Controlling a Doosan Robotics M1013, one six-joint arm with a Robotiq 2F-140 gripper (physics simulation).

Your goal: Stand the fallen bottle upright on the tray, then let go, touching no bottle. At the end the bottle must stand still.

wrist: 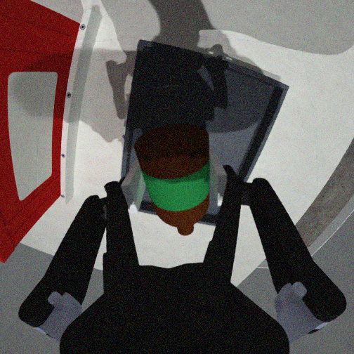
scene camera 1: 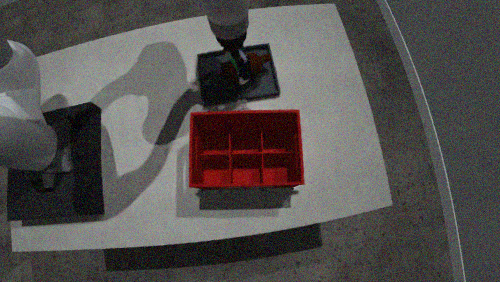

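Seen in the pictures: gripper, fingertip midpoint: (scene camera 1: 237, 72); arm's base, origin of the base link: (scene camera 1: 51, 150).
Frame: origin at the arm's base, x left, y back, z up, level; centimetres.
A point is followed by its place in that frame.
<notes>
The brown bottle (scene camera 1: 257, 61) @(x 10.4, y -74.0, z 3.0 cm) (wrist: 176, 195) has a green label. It is tilted; in the wrist view its neck points down toward the gripper's palm and its base points up the picture. In the scene view the gripper partly hides it. My gripper (scene camera 1: 242, 68) @(x 10.2, y -67.8, z -1.0 cm) (wrist: 175, 162) is shut on the bottle, with one pad on each side around the label. The dark tray (scene camera 1: 274, 80) @(x 7.3, y -79.4, z -6.5 cm) (wrist: 265, 126) is beneath the bottle and the gripper. I cannot tell whether the bottle's base touches the tray.
A red crate (scene camera 1: 246, 186) @(x -25.1, y -62.5, z 10.5 cm) (wrist: 60, 130) with compartments stands close to the tray, in front of it in the scene view. A black block (scene camera 1: 88, 160) @(x -6.7, y -15.2, z 0.0 cm) under the arm's base is at the left. The pale table (scene camera 1: 340, 150) @(x -20.6, y -94.2, z -7.0 cm) carries them. Arm shadows darken part of the tray.
</notes>
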